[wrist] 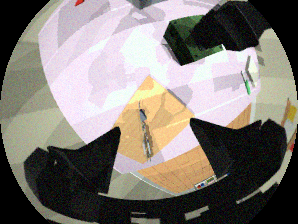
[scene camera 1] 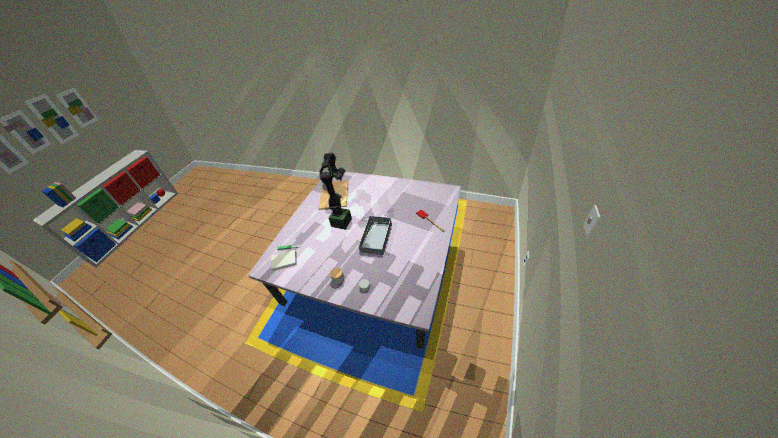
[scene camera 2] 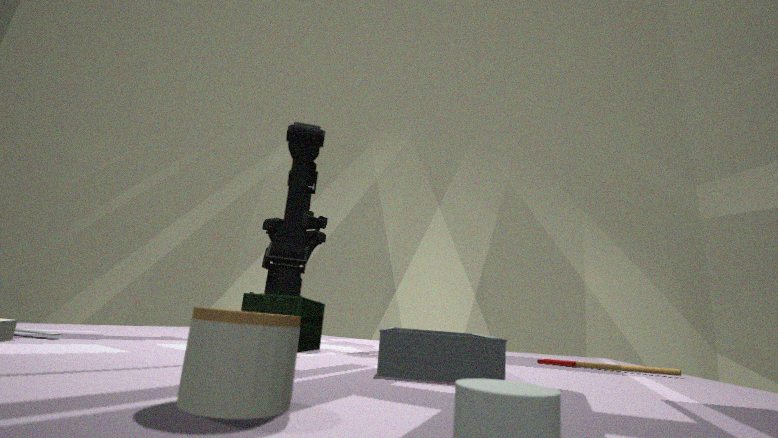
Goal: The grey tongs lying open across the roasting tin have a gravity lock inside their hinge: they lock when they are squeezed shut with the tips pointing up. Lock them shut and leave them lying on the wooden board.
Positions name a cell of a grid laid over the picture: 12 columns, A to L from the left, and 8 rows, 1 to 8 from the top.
Labels:
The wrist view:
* gripper: G5
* wooden board: G5
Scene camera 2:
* gripper: E5
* lidded jar: D7
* red-headed spatula: K7

